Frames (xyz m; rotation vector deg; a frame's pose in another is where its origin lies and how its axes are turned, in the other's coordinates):
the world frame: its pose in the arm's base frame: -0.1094 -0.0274 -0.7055 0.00 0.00 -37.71
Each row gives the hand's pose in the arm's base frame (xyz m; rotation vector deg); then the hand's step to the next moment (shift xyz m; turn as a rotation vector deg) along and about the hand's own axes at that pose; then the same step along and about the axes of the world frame.
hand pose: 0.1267 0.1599 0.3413 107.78 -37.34 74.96
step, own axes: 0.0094 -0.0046 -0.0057 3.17 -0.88 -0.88
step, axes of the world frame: -0.0017 0.0080 0.0087 0.25 1.77 2.90
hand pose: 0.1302 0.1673 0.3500 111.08 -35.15 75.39
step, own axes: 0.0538 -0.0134 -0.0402 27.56 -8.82 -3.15
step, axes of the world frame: -0.0198 0.0348 0.0556 6.59 15.39 23.81
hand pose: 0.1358 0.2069 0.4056 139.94 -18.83 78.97
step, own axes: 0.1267 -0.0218 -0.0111 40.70 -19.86 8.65
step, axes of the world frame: 0.0386 0.0536 0.1108 19.14 31.57 27.62
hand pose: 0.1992 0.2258 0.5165 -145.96 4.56 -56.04
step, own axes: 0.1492 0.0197 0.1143 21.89 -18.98 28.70
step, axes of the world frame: 0.1534 0.1100 0.0095 12.27 38.84 1.99
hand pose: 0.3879 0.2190 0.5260 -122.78 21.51 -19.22
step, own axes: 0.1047 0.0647 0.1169 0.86 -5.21 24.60
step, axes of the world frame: 0.0963 0.0889 -0.1079 -4.26 23.03 -9.20
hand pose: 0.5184 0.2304 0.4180 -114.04 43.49 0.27
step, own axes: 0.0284 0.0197 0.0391 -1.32 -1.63 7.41
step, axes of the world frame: 0.0133 0.0229 -0.0450 -2.77 6.83 -2.24
